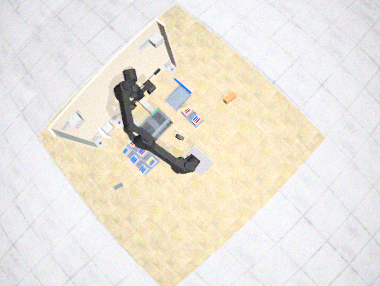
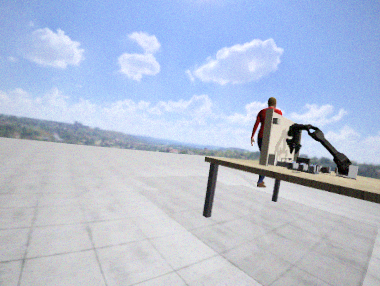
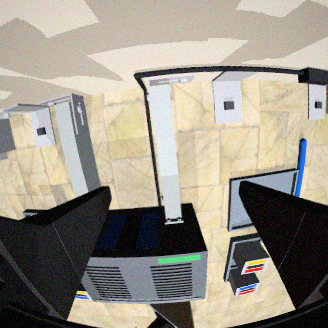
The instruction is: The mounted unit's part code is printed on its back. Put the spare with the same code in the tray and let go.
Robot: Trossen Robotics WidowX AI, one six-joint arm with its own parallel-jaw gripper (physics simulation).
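Seen in the pictures: gripper, fingertip midpoint: (image 1: 143, 99) (image 2: 293, 154) (image 3: 175, 190); arm's base, link origin: (image 1: 193, 161) (image 2: 343, 171) (image 3: 166, 322).
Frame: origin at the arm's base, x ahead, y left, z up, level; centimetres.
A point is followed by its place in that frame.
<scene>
A grey vented unit (image 1: 161, 120) @[x 26.5, y -5.3, z 6.1 cm] (image 3: 142, 280) @[x 29.3, y -1.9, z 6.1 cm] with a green strip has a pale bar at its top rear edge; its back and any code there are hidden. Two dark blocks with coloured stripes, one yellow and red (image 1: 187, 110) @[x 20.5, y -19.0, z 1.4 cm] (image 3: 252, 260) @[x 22.7, y -18.1, z 1.4 cm] and one blue and red (image 1: 196, 120) @[x 13.0, y -17.8, z 1.3 cm] (image 3: 245, 285) @[x 15.0, y -17.8, z 1.3 cm], sit in a small holder right of the unit. More striped blocks (image 1: 134, 160) @[x 24.7, y 21.0, z 1.6 cm] lie on its other side, partly under the arm. A flat grey-blue tray (image 1: 177, 98) @[x 31.0, y -21.5, z -3.7 cm] (image 3: 236, 210) @[x 30.0, y -17.0, z -3.6 cm] has a blue bar along one side. My gripper (image 1: 141, 96) @[x 41.6, y -7.3, z 8.2 cm] (image 3: 175, 190) @[x 41.6, y -7.3, z 8.2 cm] is open and empty, above the area behind the unit.
A cream wall panel (image 1: 107, 77) (image 2: 273, 140) @[x 48.2, y 32.1, z 17.5 cm] with side wings stands behind the arm. A thin black rod with an end block (image 1: 157, 72) @[x 48.5, y -25.1, z 3.4 cm] (image 3: 313, 75) @[x 49.1, y -23.9, z 3.9 cm] reaches past the gripper. An orange block (image 1: 229, 98) @[x 7.1, y -39.2, z 1.0 cm], a small black object (image 1: 179, 136) @[x 14.4, y -5.2, z 1.0 cm] and a person (image 2: 261, 122) behind the panel show.
</scene>
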